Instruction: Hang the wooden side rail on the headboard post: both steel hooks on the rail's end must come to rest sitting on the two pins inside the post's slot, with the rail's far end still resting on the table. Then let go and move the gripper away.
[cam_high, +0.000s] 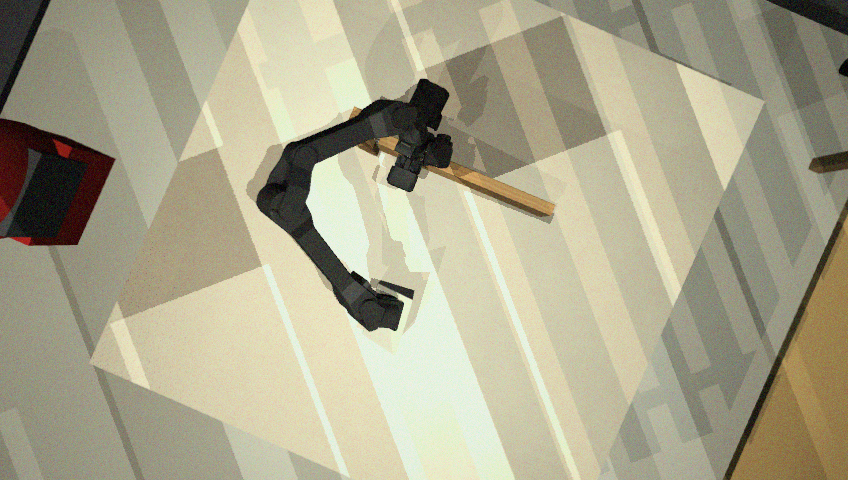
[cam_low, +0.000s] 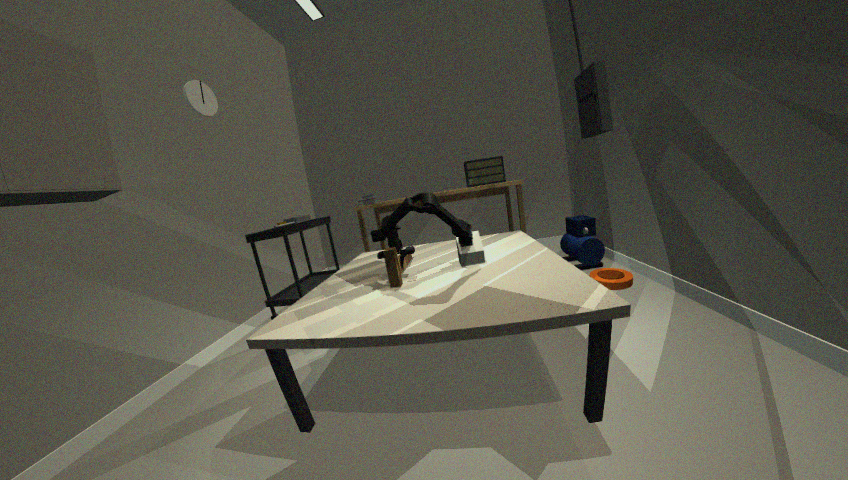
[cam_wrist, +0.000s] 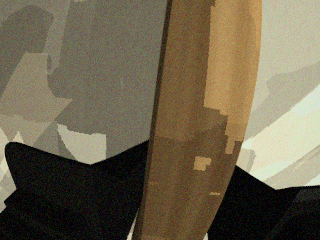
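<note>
The wooden headboard post is 12 cm to the left of my gripper tip, 4 cm above it and 1 cm ahead of it.
</note>
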